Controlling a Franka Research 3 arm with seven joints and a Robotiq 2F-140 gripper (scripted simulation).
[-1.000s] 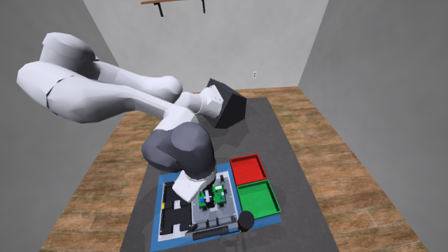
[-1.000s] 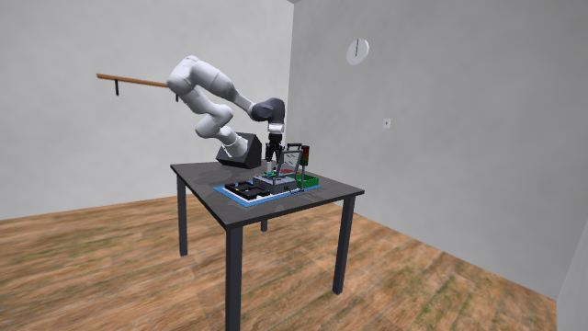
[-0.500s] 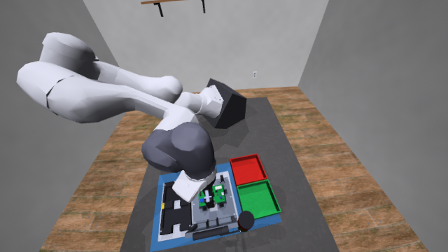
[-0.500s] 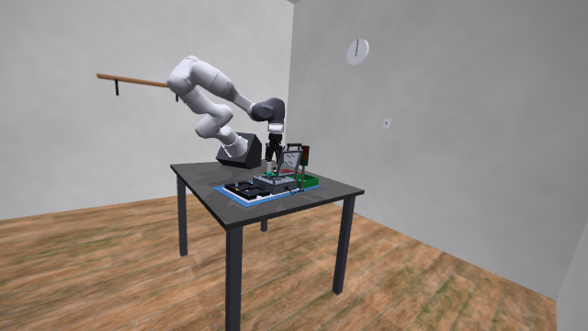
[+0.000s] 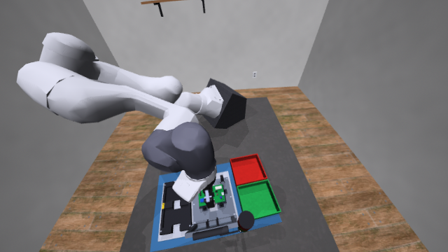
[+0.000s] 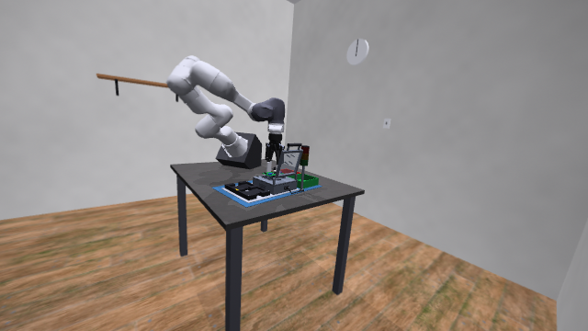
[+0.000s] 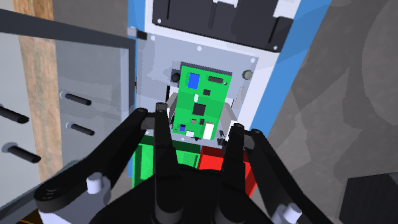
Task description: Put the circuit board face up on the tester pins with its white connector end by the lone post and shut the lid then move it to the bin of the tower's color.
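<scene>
My gripper is now 20 mm above the green circuit board. The rest, counted from my hand: latch hook 70 mm to the left, 50 mm behind, 20 mm below; clear lid 120 mm ahead, 70 mm above, 10 mm to the right; dark plate 40 mm below, 10 mm to the left, 10 mm ahead.
</scene>
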